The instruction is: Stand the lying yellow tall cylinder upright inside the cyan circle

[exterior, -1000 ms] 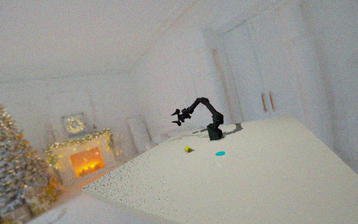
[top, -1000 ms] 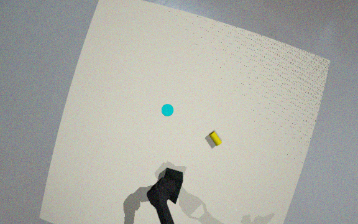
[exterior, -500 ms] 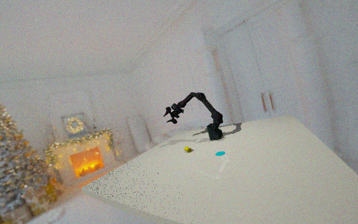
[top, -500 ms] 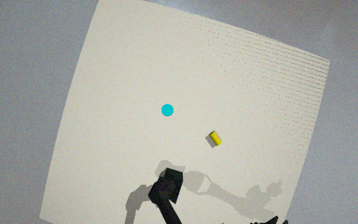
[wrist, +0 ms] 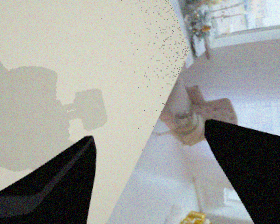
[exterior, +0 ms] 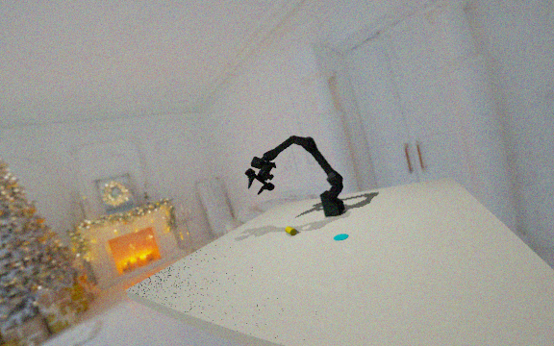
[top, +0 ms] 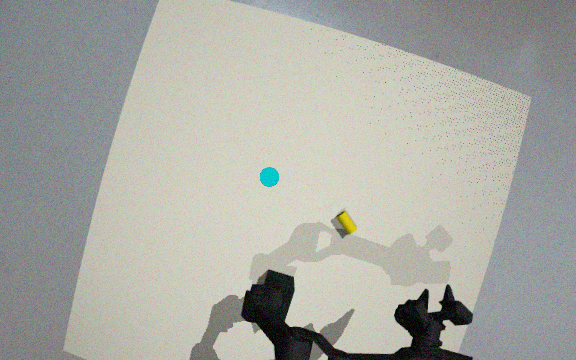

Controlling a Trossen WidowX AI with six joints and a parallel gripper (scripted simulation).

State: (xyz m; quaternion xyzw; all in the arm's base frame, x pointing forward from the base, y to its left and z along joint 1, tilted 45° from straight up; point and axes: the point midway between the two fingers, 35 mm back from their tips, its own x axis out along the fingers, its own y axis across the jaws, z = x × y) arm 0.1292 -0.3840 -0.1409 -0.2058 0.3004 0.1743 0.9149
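The yellow tall cylinder is 220 mm to the left of my gripper tip, 220 mm below it and 90 mm ahead of it. The rest, counted from my gripper tip: cyan circle (480 mm to the left, 230 mm below, 180 mm ahead).
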